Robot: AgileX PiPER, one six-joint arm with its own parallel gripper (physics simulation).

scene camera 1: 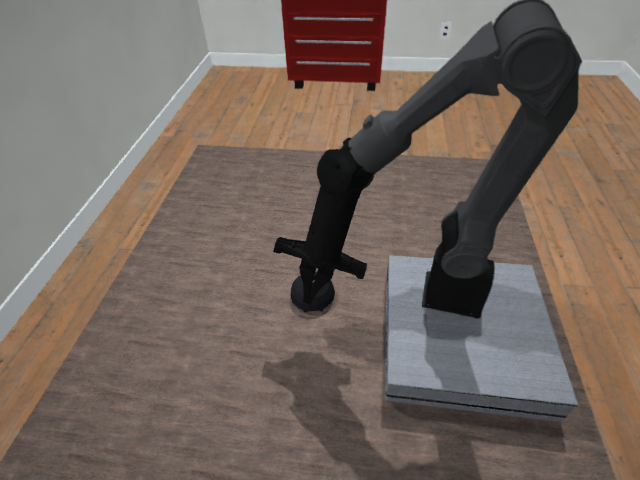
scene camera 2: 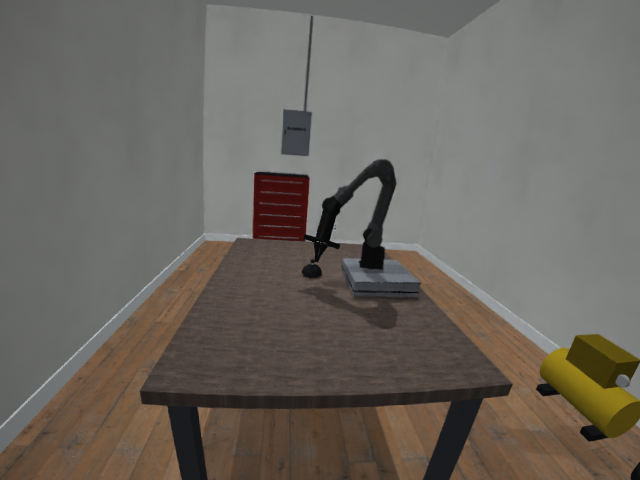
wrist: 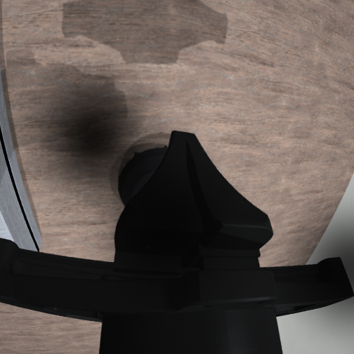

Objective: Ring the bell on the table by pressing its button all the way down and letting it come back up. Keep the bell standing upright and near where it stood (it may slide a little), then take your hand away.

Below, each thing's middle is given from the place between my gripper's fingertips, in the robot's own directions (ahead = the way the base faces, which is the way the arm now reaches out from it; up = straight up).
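From where my hand is, the dome-shaped bell (scene camera 1: 325, 296) sits 50 mm below it, 20 mm ahead of it and 70 mm to the right of it.
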